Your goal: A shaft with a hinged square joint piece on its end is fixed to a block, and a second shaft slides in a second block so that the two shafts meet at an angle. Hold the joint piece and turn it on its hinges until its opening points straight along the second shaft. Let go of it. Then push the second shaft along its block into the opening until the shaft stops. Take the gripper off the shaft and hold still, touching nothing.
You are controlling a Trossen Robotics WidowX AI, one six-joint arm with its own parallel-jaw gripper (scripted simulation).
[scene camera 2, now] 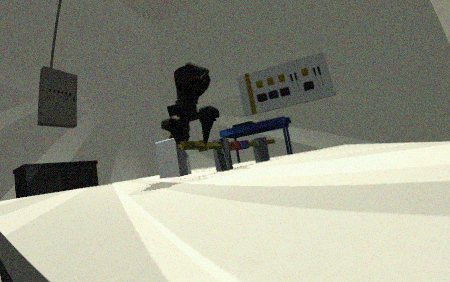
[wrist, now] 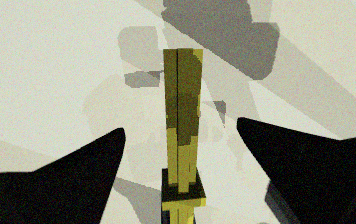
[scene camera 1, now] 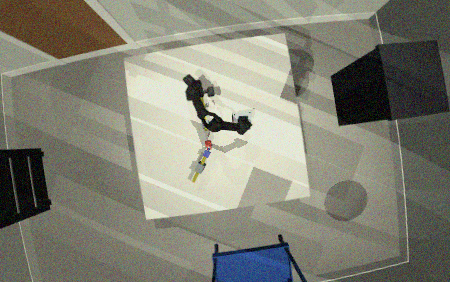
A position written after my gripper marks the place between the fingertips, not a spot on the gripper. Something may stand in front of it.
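Nothing is held by my gripper (scene camera 2: 192, 146), and it is open. I can see the gripper (wrist: 182, 127) from the wrist as well.
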